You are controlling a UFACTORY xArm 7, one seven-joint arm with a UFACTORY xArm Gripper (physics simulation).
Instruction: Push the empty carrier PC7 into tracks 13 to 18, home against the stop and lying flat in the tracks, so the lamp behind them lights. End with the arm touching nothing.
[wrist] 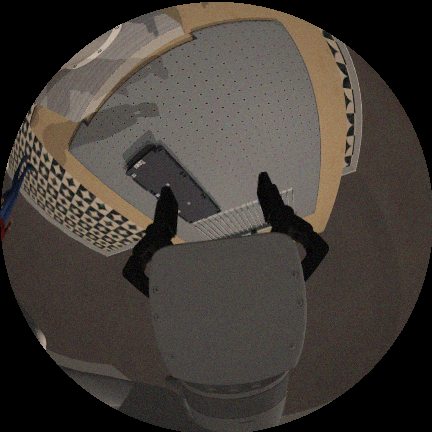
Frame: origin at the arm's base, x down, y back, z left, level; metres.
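Seen in the pictures: gripper, fingertip midpoint: [214, 187].
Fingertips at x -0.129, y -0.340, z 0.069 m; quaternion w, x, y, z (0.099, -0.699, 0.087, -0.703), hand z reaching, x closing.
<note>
Offsets run from my fingertips to a thing's top centre. "spot": to the spot under its first point. Level surfaces: height alone.
The dark flat carrier @(dx +0.192, dy -0.166, dz -0.173 m) [175, 181] lies on the grey perforated board, left of the middle, with its near end at the left end of the track rack. Its label cannot be read. The white-ribbed tracks @(spot: dx +0.218, dy -0.406, dz -0.039 m) [240, 218] run along the board's near edge; the gripper hides part of them, and the track numbers and lamps cannot be made out. My gripper [214, 187] is open, with nothing between its fingers. In this view its left fingertip overlaps the carrier's near part and its right fingertip stands over the board beyond the tracks; its height above them is hard to judge.
The grey perforated board @(dx +0.222 m) [240, 90] has a wooden border [327, 125]. A grey streaked surface [100, 75] with a raised edge lies at the upper left. Patterned tiled sides [60, 185] drop away at the left and right. Part of a figure in blue [17, 182] shows at the far left.
</note>
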